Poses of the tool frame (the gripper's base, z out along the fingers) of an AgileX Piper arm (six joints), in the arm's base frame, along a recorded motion.
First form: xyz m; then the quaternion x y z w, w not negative.
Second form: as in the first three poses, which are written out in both.
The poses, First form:
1: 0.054 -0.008 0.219 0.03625 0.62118 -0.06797 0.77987
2: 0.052 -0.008 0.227 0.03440 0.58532 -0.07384 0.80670
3: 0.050 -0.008 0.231 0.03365 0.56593 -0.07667 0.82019
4: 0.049 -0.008 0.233 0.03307 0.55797 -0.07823 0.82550
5: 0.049 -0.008 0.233 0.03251 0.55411 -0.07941 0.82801
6: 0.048 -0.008 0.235 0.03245 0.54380 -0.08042 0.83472
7: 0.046 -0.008 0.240 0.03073 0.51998 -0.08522 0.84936
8: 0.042 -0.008 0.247 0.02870 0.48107 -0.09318 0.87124
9: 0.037 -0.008 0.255 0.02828 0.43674 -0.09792 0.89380
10: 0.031 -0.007 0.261 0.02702 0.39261 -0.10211 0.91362
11: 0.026 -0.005 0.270 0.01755 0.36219 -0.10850 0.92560
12: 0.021 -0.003 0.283 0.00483 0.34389 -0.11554 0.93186
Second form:
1: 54 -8 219 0.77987 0.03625 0.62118 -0.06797
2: 52 -8 227 0.80670 0.03440 0.58532 -0.07384
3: 50 -8 231 0.82019 0.03365 0.56593 -0.07667
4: 49 -8 233 0.82550 0.03307 0.55797 -0.07823
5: 49 -8 233 0.82801 0.03251 0.55411 -0.07941
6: 48 -8 235 0.83472 0.03245 0.54380 -0.08042
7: 46 -8 240 0.84936 0.03073 0.51998 -0.08522
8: 42 -8 247 0.87124 0.02870 0.48107 -0.09318
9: 37 -8 255 0.89380 0.02828 0.43674 -0.09792
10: 31 -7 261 0.91362 0.02702 0.39261 -0.10211
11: 26 -5 270 0.92560 0.01755 0.36219 -0.10850
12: 21 -3 283 0.93186 0.00483 0.34389 -0.11554
